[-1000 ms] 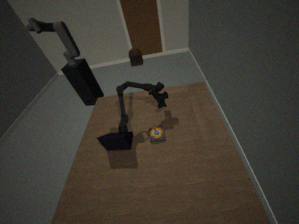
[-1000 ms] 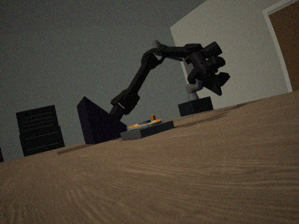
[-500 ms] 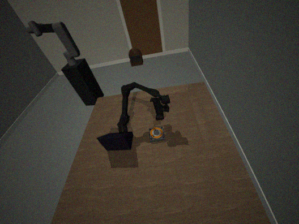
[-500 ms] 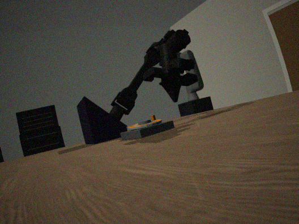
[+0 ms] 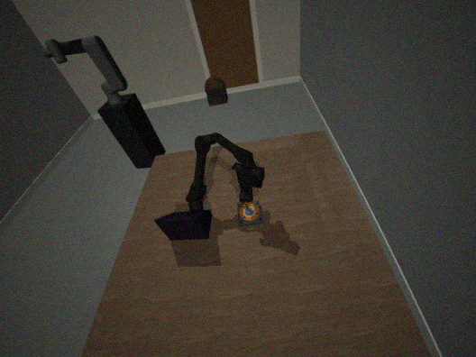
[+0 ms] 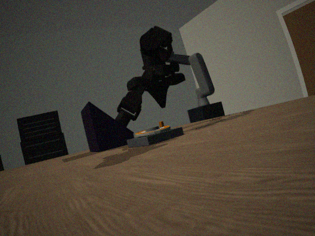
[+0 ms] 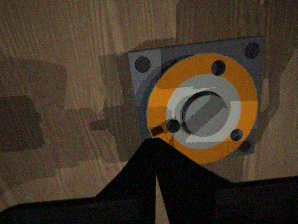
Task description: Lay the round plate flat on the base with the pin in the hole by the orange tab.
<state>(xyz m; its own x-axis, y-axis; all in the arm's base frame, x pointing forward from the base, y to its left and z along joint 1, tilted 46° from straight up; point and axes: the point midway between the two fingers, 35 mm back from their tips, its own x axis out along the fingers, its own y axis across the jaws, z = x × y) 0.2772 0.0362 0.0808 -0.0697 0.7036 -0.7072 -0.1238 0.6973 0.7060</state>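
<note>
Now: the base 50 mm to the right of my gripper tip and 70 mm below it.
</note>
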